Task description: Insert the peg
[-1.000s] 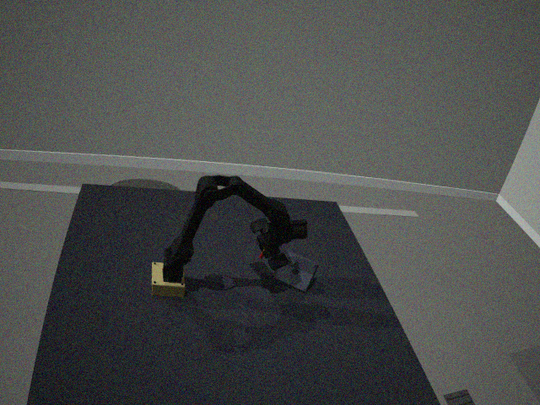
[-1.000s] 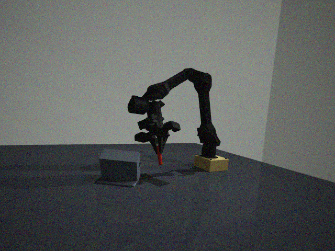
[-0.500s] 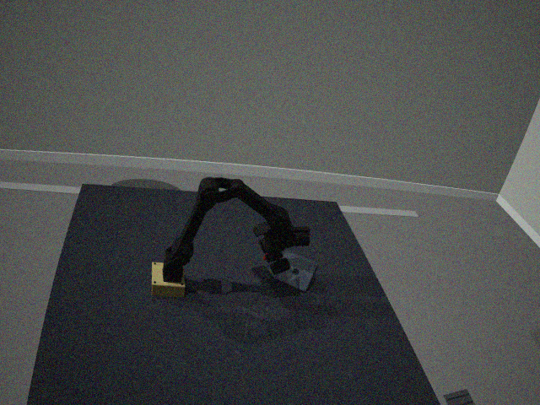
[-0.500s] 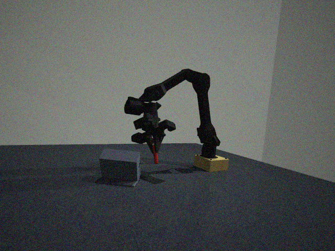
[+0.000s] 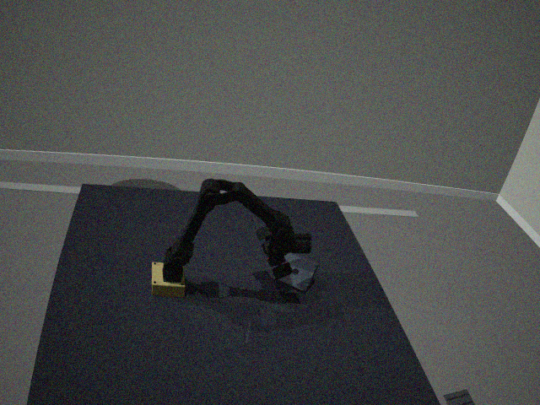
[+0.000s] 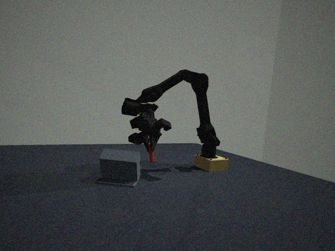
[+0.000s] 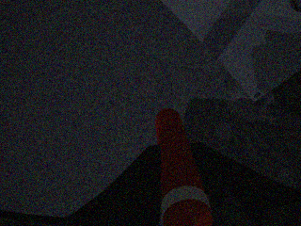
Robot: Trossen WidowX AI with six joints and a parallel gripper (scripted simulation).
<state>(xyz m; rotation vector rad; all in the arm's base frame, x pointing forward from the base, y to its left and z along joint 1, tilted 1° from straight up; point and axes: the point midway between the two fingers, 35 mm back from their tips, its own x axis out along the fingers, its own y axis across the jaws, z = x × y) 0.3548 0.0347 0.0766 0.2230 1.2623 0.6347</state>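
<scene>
Now: gripper tip 11 cm short of the dark sloped panel, 1 cm to the left of it and 5 cm above it. Round my gripper tip: red peg 1 cm to the right, 1 cm above.
</scene>
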